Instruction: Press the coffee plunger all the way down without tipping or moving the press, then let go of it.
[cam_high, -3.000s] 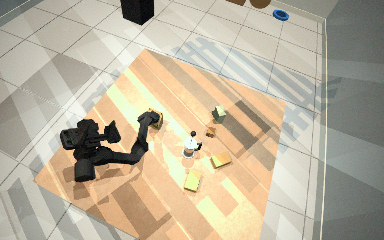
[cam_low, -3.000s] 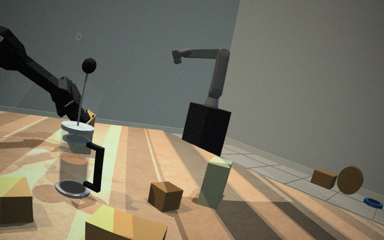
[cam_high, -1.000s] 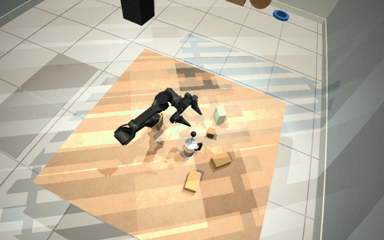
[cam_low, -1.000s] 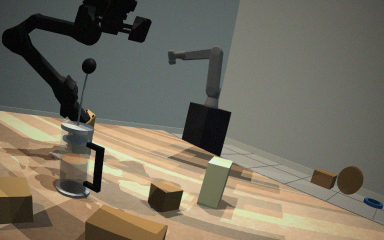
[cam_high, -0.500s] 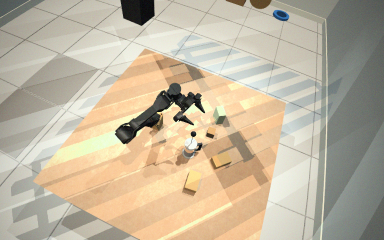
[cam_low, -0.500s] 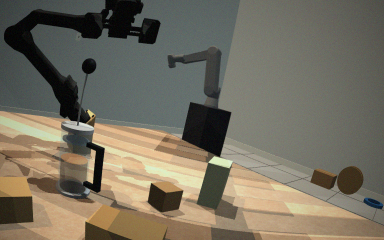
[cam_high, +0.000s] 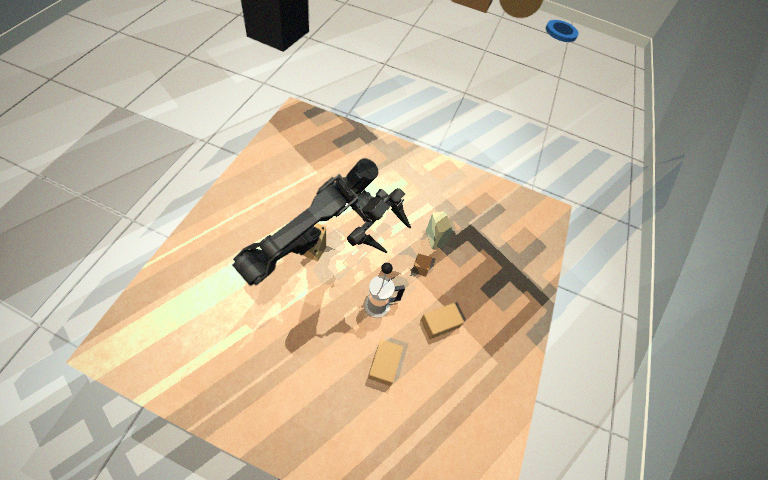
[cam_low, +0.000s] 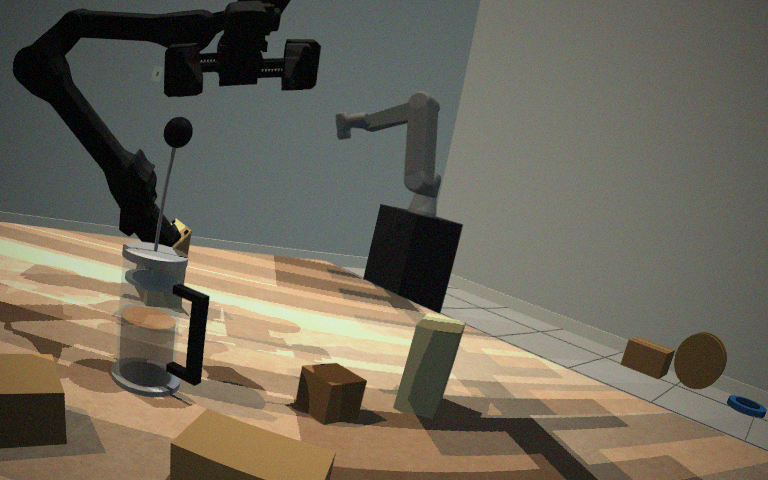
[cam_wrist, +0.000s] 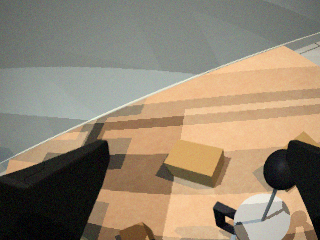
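Now: the glass coffee press 190 mm below my gripper tip, 50 mm to the right of it and 20 mm ahead of it. Also, from my gripper tip: brown cube 300 mm below, 140 mm to the left, 70 mm ahead.
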